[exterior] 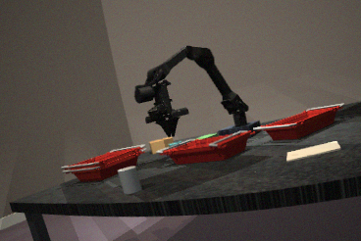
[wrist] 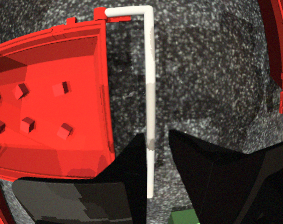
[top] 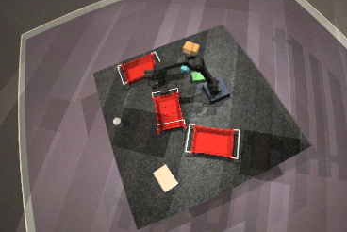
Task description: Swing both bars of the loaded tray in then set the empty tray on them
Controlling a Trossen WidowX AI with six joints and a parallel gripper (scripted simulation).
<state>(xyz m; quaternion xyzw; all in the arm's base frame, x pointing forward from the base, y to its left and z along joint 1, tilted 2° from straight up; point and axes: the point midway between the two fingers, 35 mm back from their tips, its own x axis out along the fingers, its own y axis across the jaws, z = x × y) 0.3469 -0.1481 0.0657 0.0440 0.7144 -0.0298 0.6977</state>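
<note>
Now: the red tray 48 cm to the left of my gripper tip, 18 cm behind it and 5 cm below it. From my gripper tip the other things lie so: green block 31 cm behind, 8 cm below, 4 cm to the right; cyan block 23 cm behind, 15 cm to the right, 8 cm below; orange block 35 cm behind, 33 cm to the right, 7 cm below.
</note>
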